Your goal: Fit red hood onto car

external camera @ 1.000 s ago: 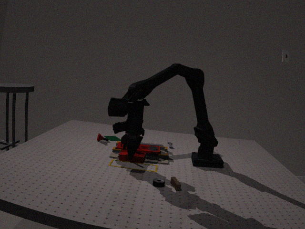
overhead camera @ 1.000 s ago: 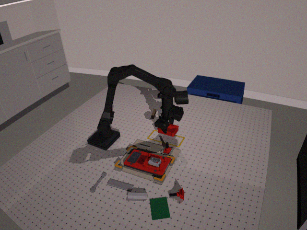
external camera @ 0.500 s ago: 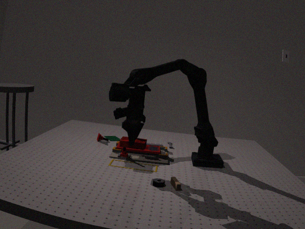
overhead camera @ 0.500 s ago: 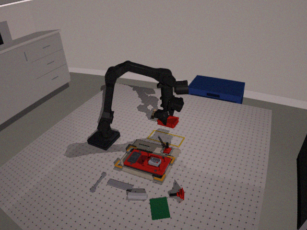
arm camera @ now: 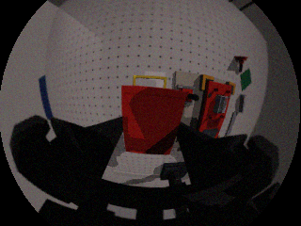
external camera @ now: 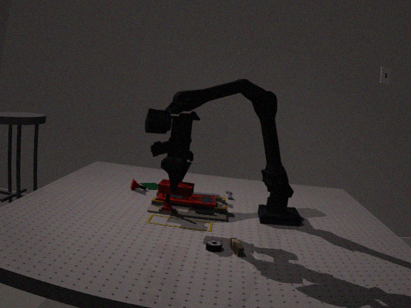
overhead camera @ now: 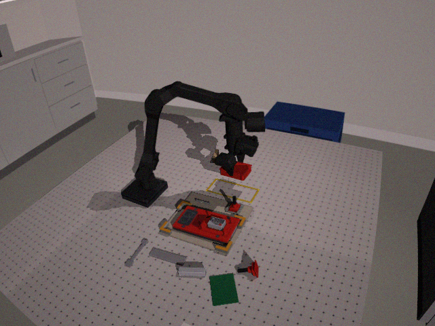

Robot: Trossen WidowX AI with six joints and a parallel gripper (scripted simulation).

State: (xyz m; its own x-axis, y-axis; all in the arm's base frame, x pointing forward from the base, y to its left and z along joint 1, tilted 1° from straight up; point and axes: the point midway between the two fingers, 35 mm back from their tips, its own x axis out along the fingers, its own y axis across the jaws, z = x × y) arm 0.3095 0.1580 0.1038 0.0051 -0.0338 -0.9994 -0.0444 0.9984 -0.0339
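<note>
Now: the grey engine block 200 mm to the right of my gripper tip, 80 mm below it and 40 mm ahead of it. The rest, counted from my gripper tip: wooden block 200 mm behind, 160 mm to the left, 90 mm below; green card 390 mm to the right, 180 mm ahead, 100 mm below; red hood 10 mm above.
</note>
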